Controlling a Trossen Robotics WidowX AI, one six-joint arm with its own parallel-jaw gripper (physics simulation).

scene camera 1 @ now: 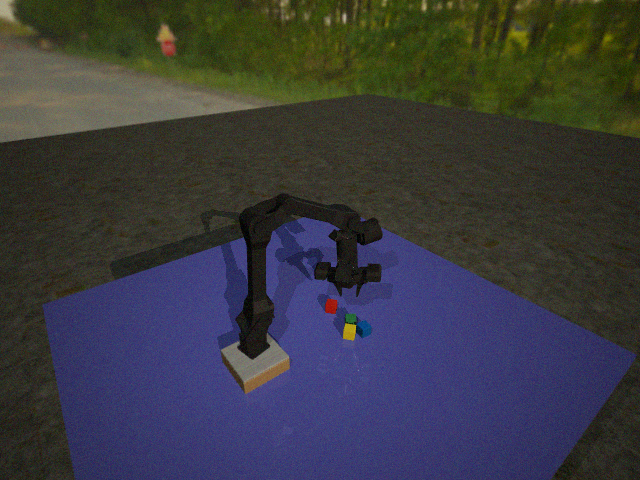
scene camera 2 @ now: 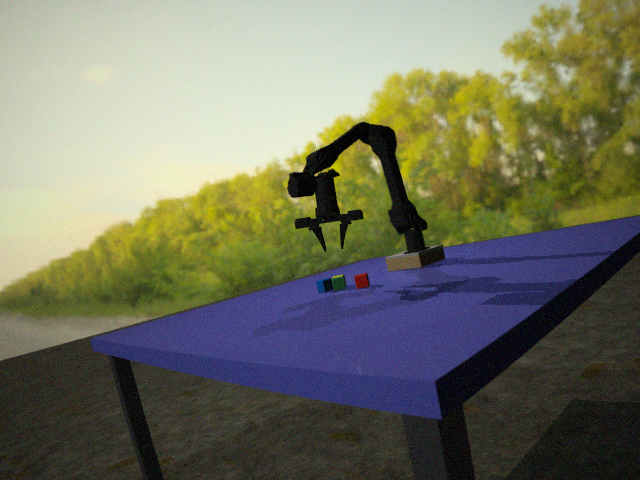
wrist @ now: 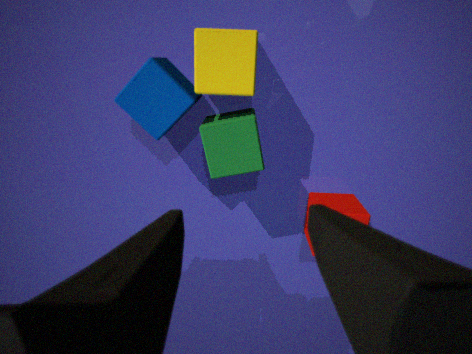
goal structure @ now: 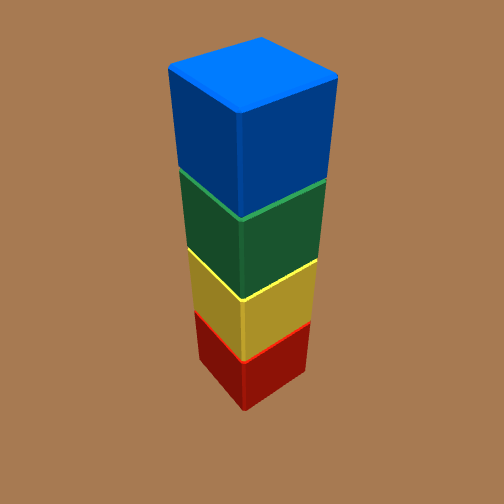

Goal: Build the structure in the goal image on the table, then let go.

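Note:
A yellow cube [scene camera 1: 349,332] [wrist: 225,62] lies on the table [scene camera 1: 439,392] [scene camera 2: 289,351] [wrist: 65,210] next to a green cube [scene camera 1: 351,318] [scene camera 2: 339,282] [wrist: 231,145], with a narrow gap between them in the wrist view. A blue cube [scene camera 1: 364,329] [scene camera 2: 323,285] [wrist: 157,98] lies turned beside them, one corner close to the yellow cube; whether they touch I cannot tell. A red cube [scene camera 1: 331,306] [scene camera 2: 361,281] [wrist: 341,201] lies apart, partly hidden by a finger in the wrist view. My gripper [scene camera 1: 348,295] [scene camera 2: 333,249] [wrist: 246,219] is open and empty, pointing down above the cubes.
The arm stands on a wooden base block [scene camera 1: 255,364] [scene camera 2: 415,259] on the table, to the left of the cubes in scene camera 1 and to their right in scene camera 2. Shadows of the arm fall across the table.

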